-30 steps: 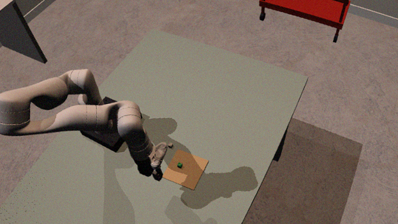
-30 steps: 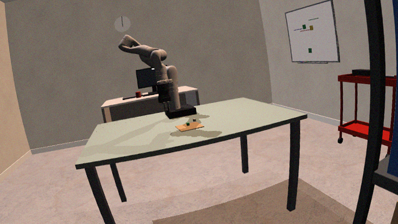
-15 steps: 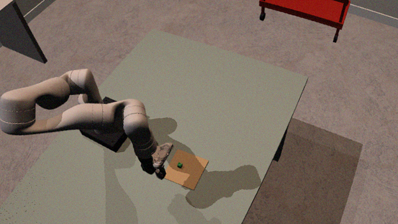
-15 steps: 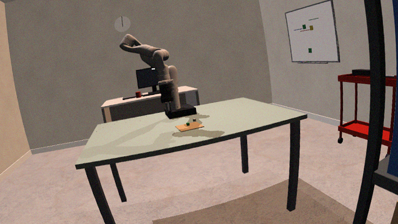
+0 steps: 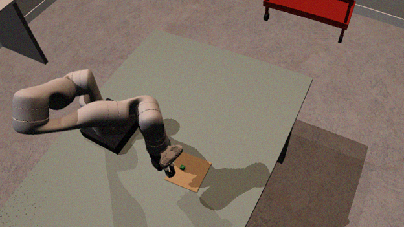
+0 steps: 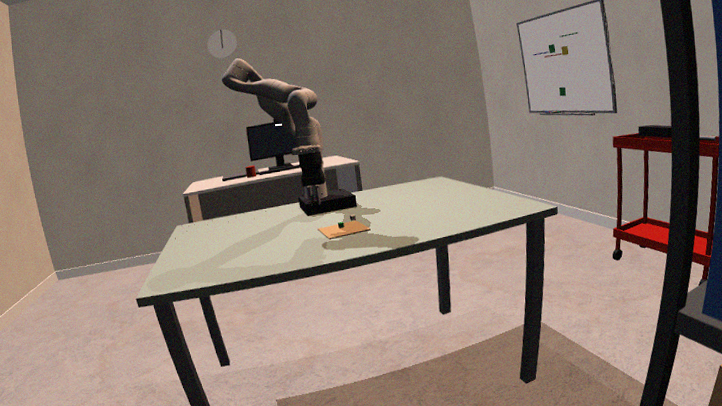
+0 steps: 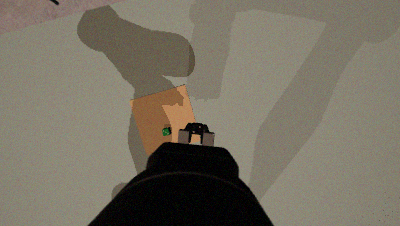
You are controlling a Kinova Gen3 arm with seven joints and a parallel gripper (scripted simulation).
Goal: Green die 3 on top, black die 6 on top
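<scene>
My gripper is now 10 cm above the green die and 8 cm to the right of it. Also, from my hand: white die: 15 cm to the left, 11 cm below, 8 cm behind; black die: 1 cm below; orange mat: 11 cm below, 7 cm to the left, 2 cm ahead.
</scene>
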